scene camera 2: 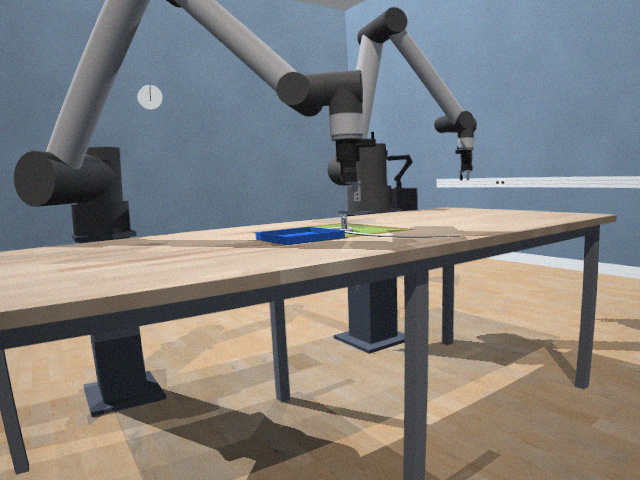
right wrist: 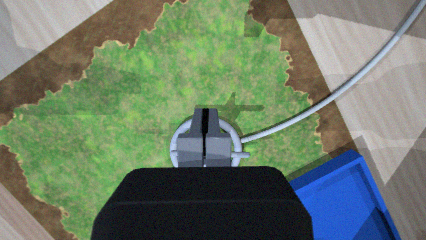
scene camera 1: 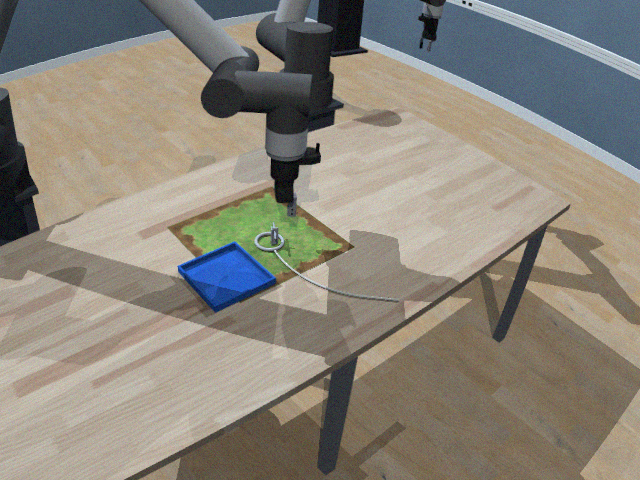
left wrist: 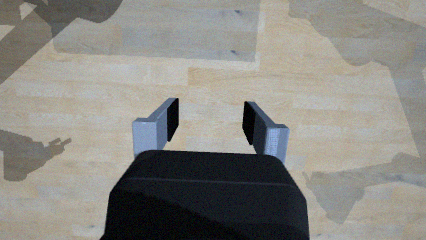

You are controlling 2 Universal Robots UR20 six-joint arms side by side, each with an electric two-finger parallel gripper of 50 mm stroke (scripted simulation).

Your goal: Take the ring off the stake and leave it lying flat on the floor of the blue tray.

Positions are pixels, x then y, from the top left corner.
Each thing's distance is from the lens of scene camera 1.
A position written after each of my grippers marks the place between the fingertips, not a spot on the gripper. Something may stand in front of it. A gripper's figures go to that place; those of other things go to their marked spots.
my right gripper (scene camera 1: 291, 215): 1.60 m
blue tray (scene camera 1: 222, 274): 1.54 m
mat (scene camera 1: 308, 243): 1.66 m
